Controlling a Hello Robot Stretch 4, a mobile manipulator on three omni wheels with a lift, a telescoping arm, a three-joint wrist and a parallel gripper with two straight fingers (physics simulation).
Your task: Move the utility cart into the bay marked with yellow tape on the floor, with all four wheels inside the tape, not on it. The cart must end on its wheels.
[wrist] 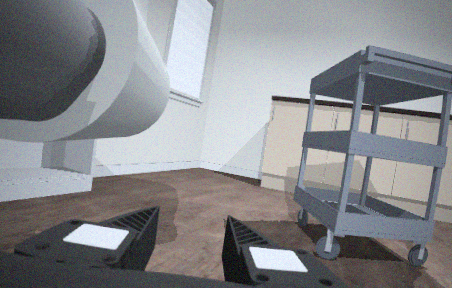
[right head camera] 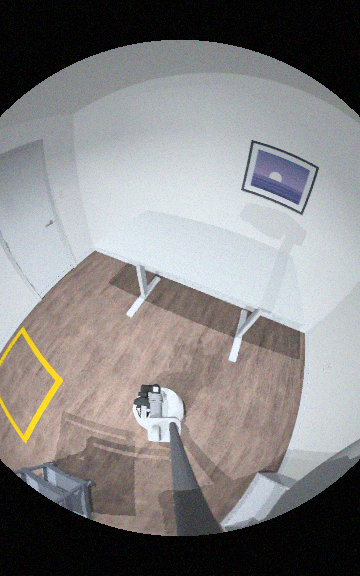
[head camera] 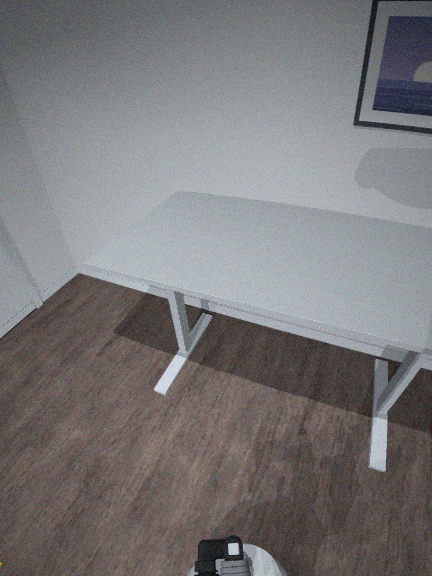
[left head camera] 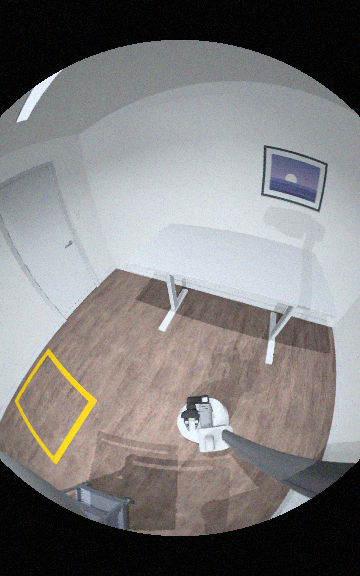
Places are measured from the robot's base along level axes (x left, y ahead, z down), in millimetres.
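Pixels of known places: gripper, fingertip midpoint: [wrist: 191,231] [right head camera: 142,417] [left head camera: 191,430].
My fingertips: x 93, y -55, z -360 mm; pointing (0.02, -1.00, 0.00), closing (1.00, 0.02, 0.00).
Behind a point stands the place of what it marks.
The grey three-shelf utility cart [left head camera: 107,495] [right head camera: 70,478] [wrist: 395,151] @(y -899, x 869, z -461 mm) stands upright on its wheels. It is cut off at the lower left of both side head views and fills the right of the wrist view. The yellow tape bay [left head camera: 76,430] @(y -298, x 1273, z 29 mm) [right head camera: 43,411] @(y -332, x 1292, z 33 mm) is a four-sided outline on the floor at the left, apart from the cart. My gripper [left head camera: 192,425] @(y -55, x 93, z -360 mm) [right head camera: 141,412] @(y -55, x 93, z -360 mm) [wrist: 191,231] @(y -55, x 93, z -360 mm) is open, with nothing between its fingers. It is apart from the cart, which stands to its right in the wrist view. The cart's far wheels are partly hidden.
A white table [head camera: 280,255] @(y 974, x -257, z -924 mm) [left head camera: 225,260] @(y 933, x -219, z -924 mm) [right head camera: 200,252] @(y 934, x -291, z -924 mm) stands along the wall, its feet reaching onto the floor. A door [left head camera: 42,235] @(y 1516, x 1729, z -1200 mm) [right head camera: 27,215] @(y 1544, x 1715, z -1155 mm) is at the left. Beige cabinets [wrist: 295,130] @(y -2504, x 983, z -574 mm) stand behind the cart. A white box-like piece [right head camera: 257,500] is at lower right.
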